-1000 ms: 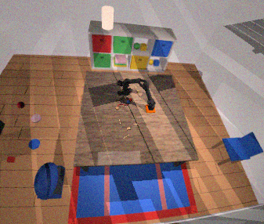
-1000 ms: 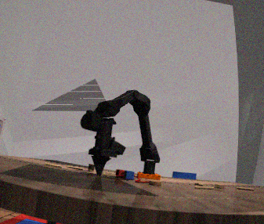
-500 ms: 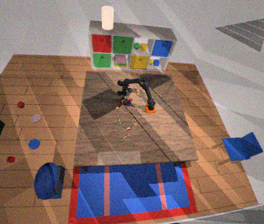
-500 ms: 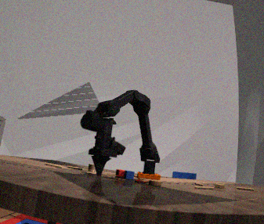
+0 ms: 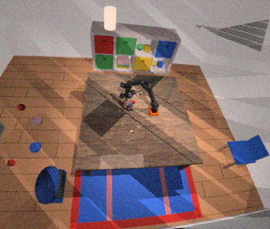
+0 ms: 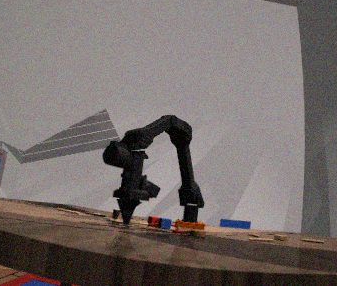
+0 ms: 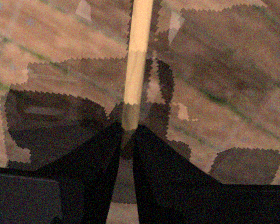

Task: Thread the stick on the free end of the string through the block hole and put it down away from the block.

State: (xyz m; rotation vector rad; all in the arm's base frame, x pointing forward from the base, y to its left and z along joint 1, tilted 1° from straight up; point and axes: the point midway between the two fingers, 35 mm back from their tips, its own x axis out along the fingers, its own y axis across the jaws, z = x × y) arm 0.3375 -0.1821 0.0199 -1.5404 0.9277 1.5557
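Right now my gripper tip is 4 cm to the right of the thin pale wooden stick, 2 cm past it and 1 cm below it. From my gripper tip the other things lie so: tan wooden cylinder (19 cm behind, 8 cm to the right, 2 cm above); then blue block (11 cm to the left, 5 cm behind, 2 cm above); then red block (8 cm behind, 7 cm to the left, 2 cm above).
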